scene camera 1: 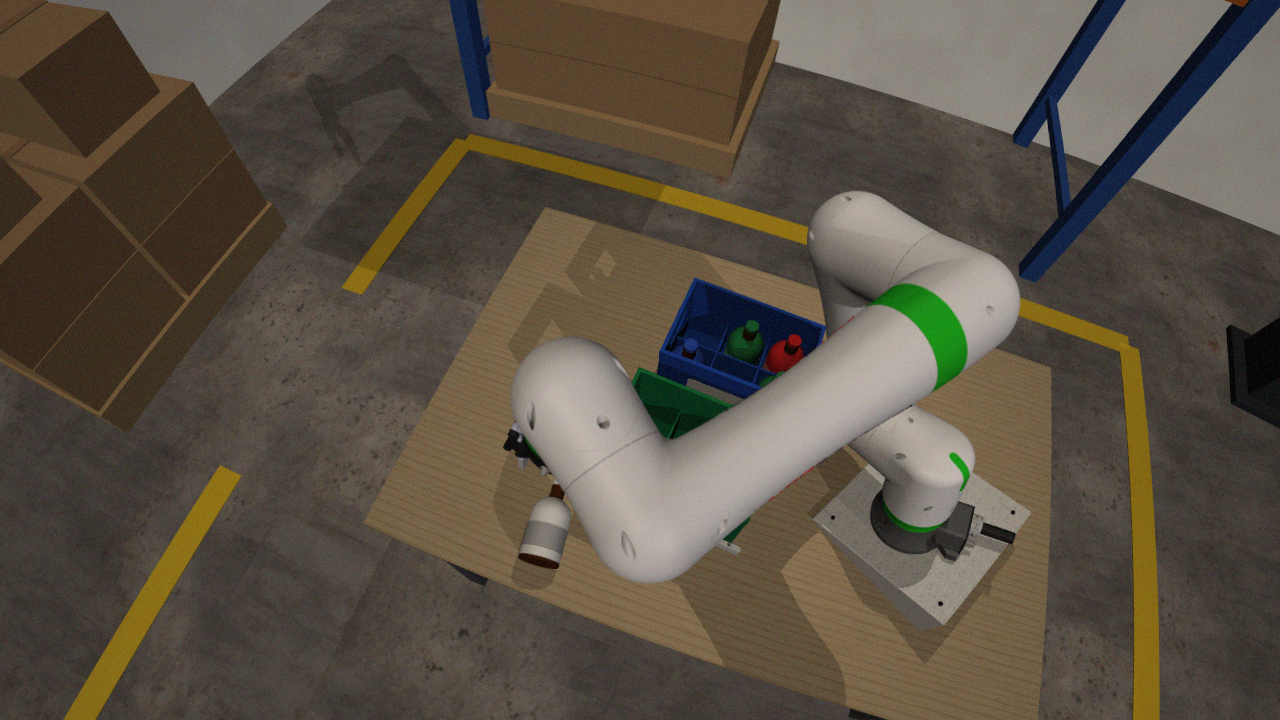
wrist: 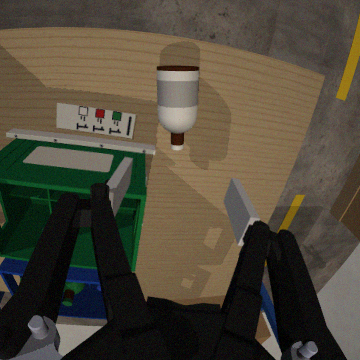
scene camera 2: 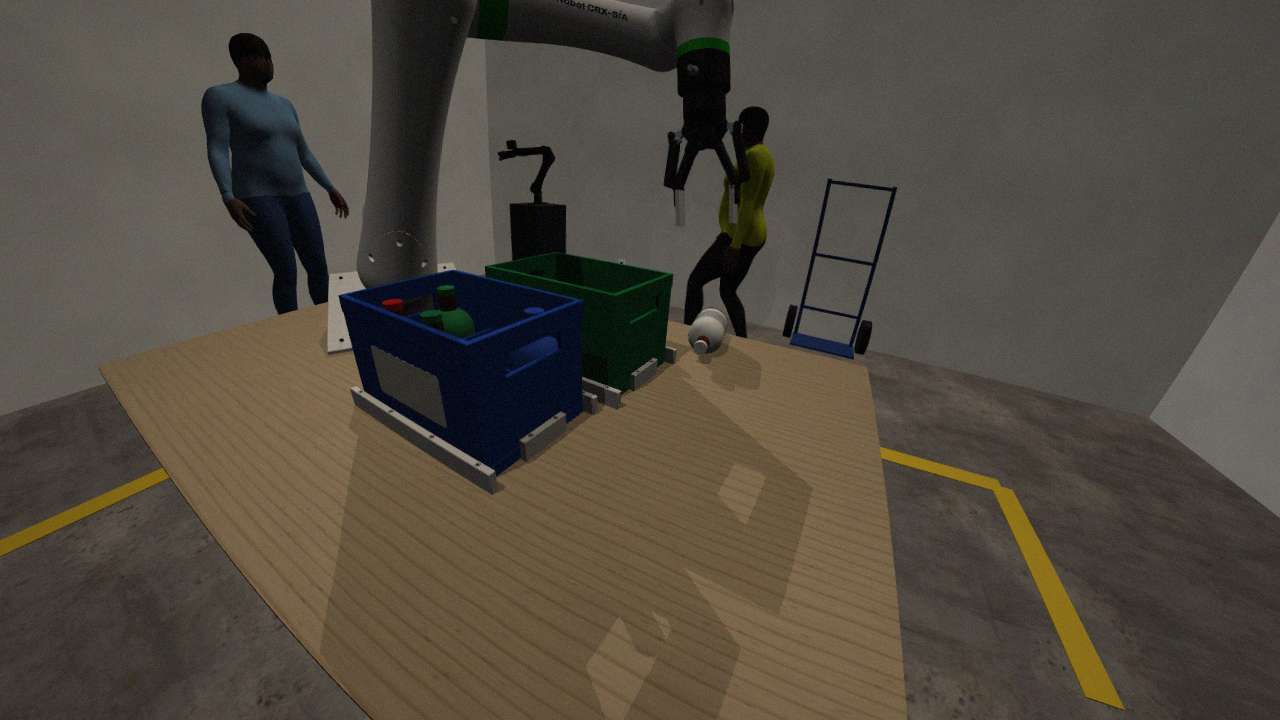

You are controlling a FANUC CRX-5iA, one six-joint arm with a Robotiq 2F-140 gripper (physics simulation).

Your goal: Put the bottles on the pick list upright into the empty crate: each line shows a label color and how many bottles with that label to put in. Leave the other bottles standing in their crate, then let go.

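Seen in the pictures: gripper, fingertip midpoint: (wrist: 179, 180) (scene camera 2: 706, 224); arm's base, origin of the base link: (scene camera 1: 909, 518).
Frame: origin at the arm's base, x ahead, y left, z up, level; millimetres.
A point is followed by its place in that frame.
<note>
My gripper (scene camera 1: 529, 454) (scene camera 2: 706, 222) @[x 575, y 292, z 212 mm] (wrist: 179, 180) @[x 575, y 292, z 212 mm] is open and empty, high above the table beside the green crate. A white bottle with a grey band (scene camera 1: 546, 535) @[x 580, y 347, z 26 mm] (scene camera 2: 707, 331) @[x 612, y 281, z 12 mm] (wrist: 177, 100) @[x 586, y 337, z 27 mm] lies on its side on the table, apart from the fingers. The green crate (scene camera 1: 657, 394) @[x 531, y 29, z 68 mm] (scene camera 2: 626, 326) @[x 571, y 61, z 72 mm] (wrist: 15, 162) @[x 341, y 194, z 76 mm] shows no bottle in its visible cells; the arm hides part of it. The blue crate (scene camera 1: 666, 362) @[x 541, y -24, z 97 mm] (scene camera 2: 487, 394) @[x 571, y -190, z 65 mm] holds green bottles (scene camera 1: 744, 344) (scene camera 2: 456, 320), a red bottle (scene camera 1: 785, 356) @[x 347, y -160, z 79 mm] (scene camera 2: 392, 306) @[x 356, y -184, z 113 mm] and a blue-capped bottle (scene camera 1: 690, 347) @[x 513, y -65, z 115 mm] (scene camera 2: 534, 312) @[x 520, y -75, z 115 mm]. The pick list (wrist: 70, 112) @[x 396, y 256, z -45 mm] shows white, red and green squares; its marks are small.
Light metal rails (scene camera 2: 420, 438) (wrist: 80, 142) stand along the crates on the wooden table (scene camera 1: 447, 447) @[x 860, y 284, z -47 mm] (scene camera 2: 581, 537) @[x 708, y -196, z -47 mm]. The arm's base plate (scene camera 1: 868, 546) @[x 55, y 85, z -6 mm] is at the right in scene camera 1. A person in yellow (scene camera 2: 760, 179) stands behind the table, near a hand truck (scene camera 2: 830, 259).
</note>
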